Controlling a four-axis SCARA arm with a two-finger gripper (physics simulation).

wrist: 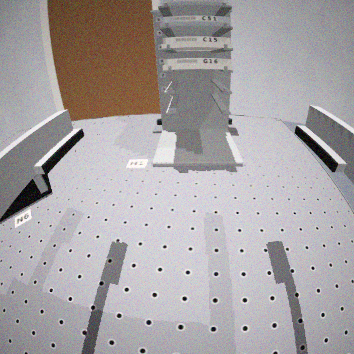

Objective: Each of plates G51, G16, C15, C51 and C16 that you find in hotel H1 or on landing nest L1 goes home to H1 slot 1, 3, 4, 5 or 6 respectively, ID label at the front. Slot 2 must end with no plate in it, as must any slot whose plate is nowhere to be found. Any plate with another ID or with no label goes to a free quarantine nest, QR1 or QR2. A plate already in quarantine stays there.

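Frame: origin at the arm's base, x ahead, y left, z up, level; metres.
Where they show: gripper, fingertip midpoint: (188, 111).
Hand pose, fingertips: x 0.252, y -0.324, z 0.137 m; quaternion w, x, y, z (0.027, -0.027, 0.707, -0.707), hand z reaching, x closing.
Observation:
After its pixels a point has its place.
Hotel H1 (166, 147) {x 0.304, y -0.497, z 0.021 m} stands upright ahead, its top cut off by the view's upper edge. Three plates with front labels show in it: C51 (192, 19) {x 0.253, y -0.459, z 0.218 m} uppermost, C15 (190, 40) {x 0.256, y -0.459, z 0.190 m} below it, then G16 (187, 62) {x 0.261, y -0.458, z 0.162 m}. Another level above C51 is partly cut off, and no label can be read there. Below G16 the side ledges show with no plate on them. My gripper (188, 111) {x 0.252, y -0.324, z 0.137 m} is open and empty, its two fingers wide apart at the left and right, nearer the camera than the hotel. Landing nest L1 and the quarantine nests do not show.
A black nest (27, 199) {x 0.505, y -0.344, z 0.018 m} shows partly behind the left finger, with the N6 tag (23, 218) {x 0.486, y -0.311, z 0.013 m} beside it. The H1 tag (137, 163) {x 0.346, y -0.456, z 0.013 m} lies left of the hotel's base. Finger-like shadows fall on the perforated deck (172, 230) {x 0.270, y -0.333, z 0.013 m}. A brown door panel (105, 60) is behind.

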